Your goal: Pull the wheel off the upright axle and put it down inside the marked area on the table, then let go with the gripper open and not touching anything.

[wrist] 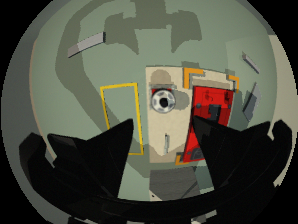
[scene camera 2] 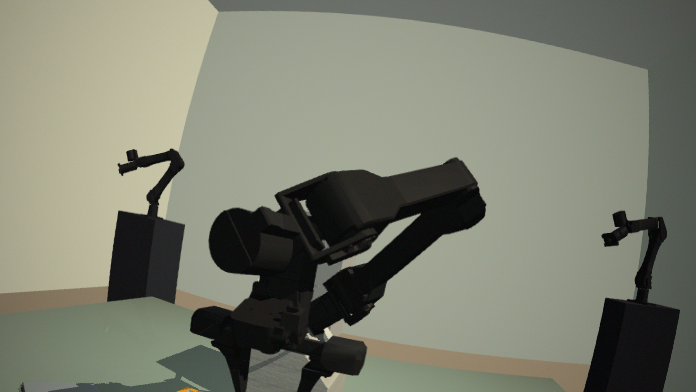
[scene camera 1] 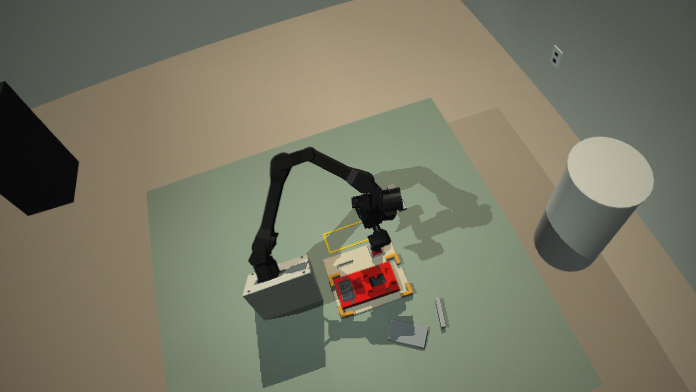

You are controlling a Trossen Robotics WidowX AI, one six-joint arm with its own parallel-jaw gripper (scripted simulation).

Labels:
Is the gripper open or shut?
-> Open.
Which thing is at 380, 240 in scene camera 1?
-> The gripper.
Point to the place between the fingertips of the gripper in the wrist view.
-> At 163, 121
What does the gripper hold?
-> Nothing.

